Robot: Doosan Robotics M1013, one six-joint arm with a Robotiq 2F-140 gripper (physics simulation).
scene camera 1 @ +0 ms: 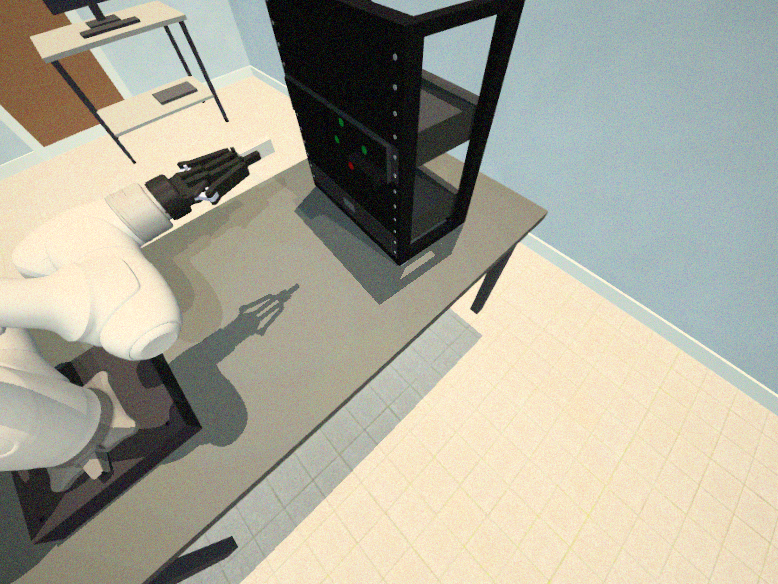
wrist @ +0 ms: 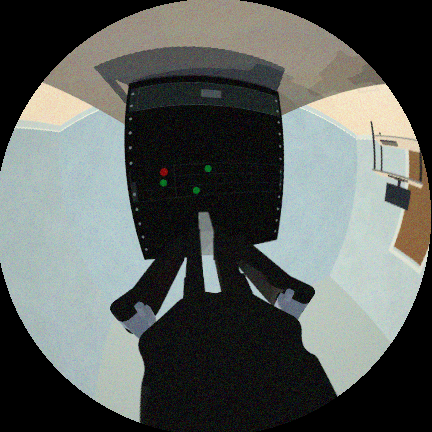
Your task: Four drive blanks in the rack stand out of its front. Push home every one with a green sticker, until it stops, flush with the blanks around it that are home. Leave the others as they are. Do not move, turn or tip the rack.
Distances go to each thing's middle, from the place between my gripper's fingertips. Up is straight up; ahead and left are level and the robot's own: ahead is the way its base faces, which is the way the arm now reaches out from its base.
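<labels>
Black rack (scene camera 1: 369,115): 100 mm below my hand, 320 mm ahead of it and 20 mm to the left of it.
</labels>
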